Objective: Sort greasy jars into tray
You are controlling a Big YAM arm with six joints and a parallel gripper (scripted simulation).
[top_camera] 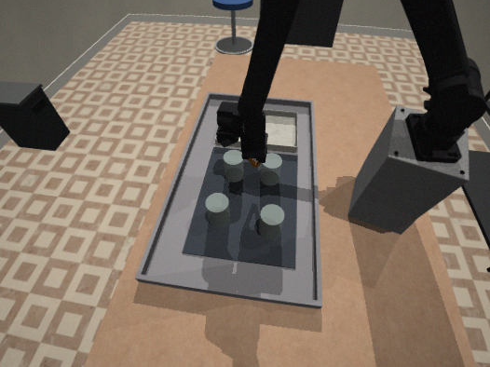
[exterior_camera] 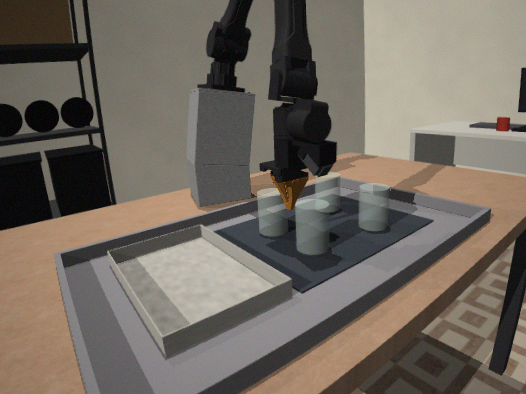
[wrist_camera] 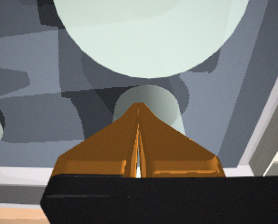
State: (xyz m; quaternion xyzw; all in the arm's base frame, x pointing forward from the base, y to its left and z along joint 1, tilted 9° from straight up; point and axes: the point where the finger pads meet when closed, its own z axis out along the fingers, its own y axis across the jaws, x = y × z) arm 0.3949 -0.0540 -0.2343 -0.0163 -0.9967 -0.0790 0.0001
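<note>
My hand is 3 cm short of the rimmed steel table top, 3 cm to the left of it and 7 cm above it. From my hand the other things lie so: pale tray: 1 cm ahead, 24 cm to the right, 6 cm below; dark drying mat: 2 cm ahead, 8 cm to the left, 7 cm below.
</note>
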